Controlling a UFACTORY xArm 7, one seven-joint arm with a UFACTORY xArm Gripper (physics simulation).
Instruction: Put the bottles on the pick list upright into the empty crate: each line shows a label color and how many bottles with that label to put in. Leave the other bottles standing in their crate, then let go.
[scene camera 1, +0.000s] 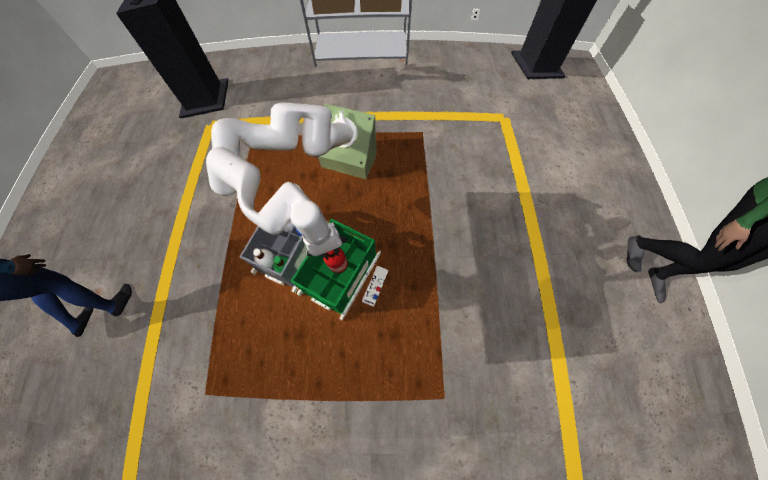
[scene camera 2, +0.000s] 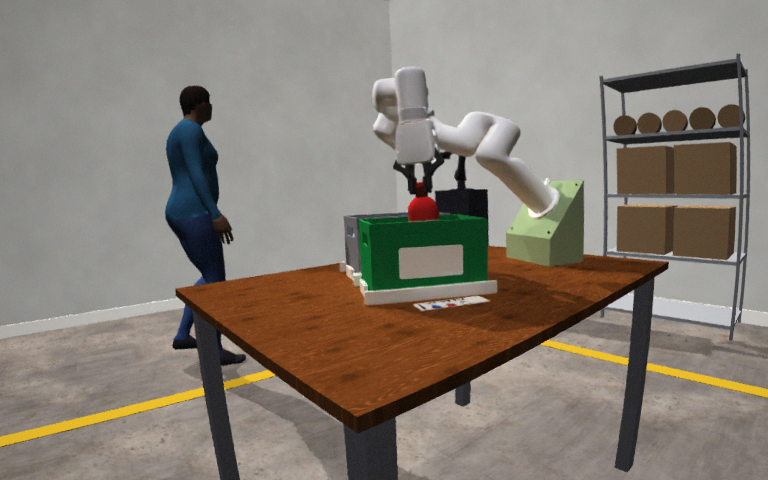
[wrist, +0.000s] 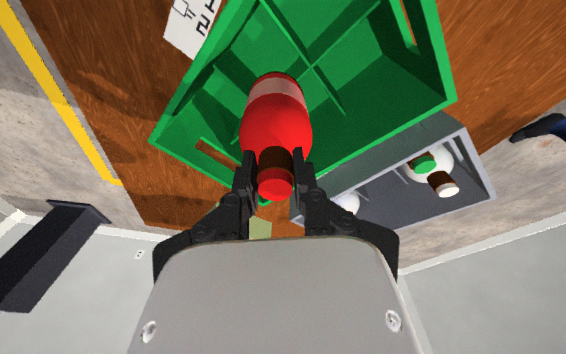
Scene:
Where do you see a red bottle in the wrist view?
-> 275, 120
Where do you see a red bottle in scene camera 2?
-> At 423, 208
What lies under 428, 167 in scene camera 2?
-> The gripper.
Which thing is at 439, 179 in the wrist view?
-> A white bottle.

